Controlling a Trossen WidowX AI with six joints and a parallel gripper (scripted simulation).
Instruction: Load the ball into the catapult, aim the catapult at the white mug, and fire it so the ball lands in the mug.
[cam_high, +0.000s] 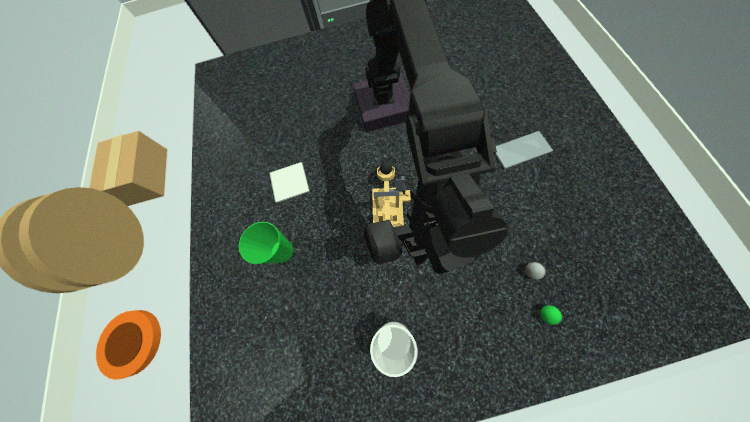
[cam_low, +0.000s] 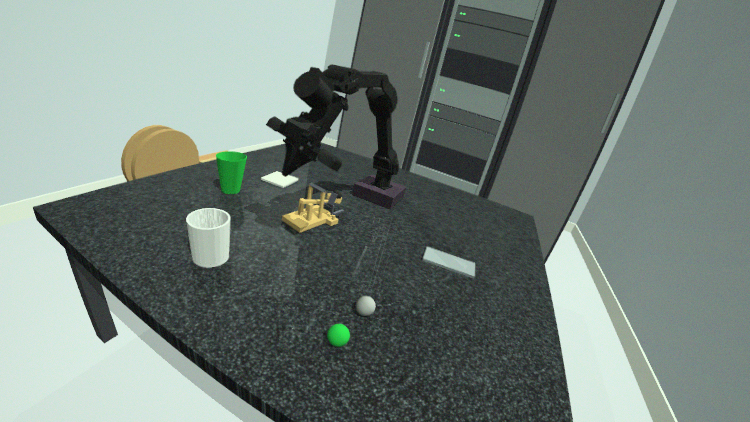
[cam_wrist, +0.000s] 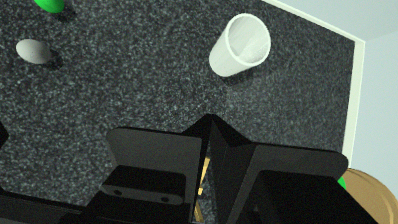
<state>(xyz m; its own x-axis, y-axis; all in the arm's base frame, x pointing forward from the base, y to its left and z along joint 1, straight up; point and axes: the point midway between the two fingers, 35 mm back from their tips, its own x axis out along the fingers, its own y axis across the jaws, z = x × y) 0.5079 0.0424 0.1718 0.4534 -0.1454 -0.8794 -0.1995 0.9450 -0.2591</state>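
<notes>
My gripper tip is 26 cm past the black ball, 13 cm above it and 4 cm to the left of it. From my gripper tip the other things lie so: white mug: 16 cm below, 15 cm ahead, 5 cm to the right; grey ball: 29 cm to the left, 17 cm below, 2 cm ahead; green ball: 30 cm to the left, 17 cm below, 11 cm ahead.
</notes>
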